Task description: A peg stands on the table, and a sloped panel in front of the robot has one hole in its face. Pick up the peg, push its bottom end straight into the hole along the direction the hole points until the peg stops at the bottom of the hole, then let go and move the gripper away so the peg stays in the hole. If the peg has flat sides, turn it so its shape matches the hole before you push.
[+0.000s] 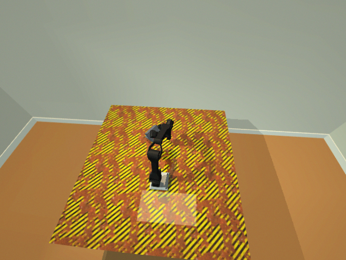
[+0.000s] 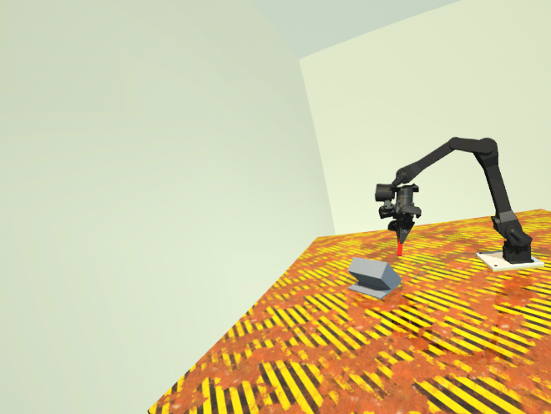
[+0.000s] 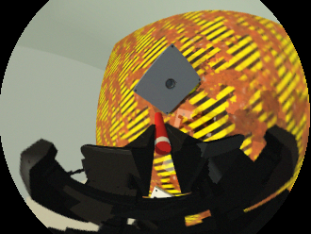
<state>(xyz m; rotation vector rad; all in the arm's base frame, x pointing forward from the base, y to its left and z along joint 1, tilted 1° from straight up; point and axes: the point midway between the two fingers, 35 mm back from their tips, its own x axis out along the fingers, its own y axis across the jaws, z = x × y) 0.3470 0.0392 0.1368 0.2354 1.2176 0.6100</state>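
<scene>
The grey sloped panel lies 9 cm ahead of my gripper tip, 8 cm below it and 5 cm to the left of it. Round my gripper tip: red peg (1 cm to the right, 1 cm above).
</scene>
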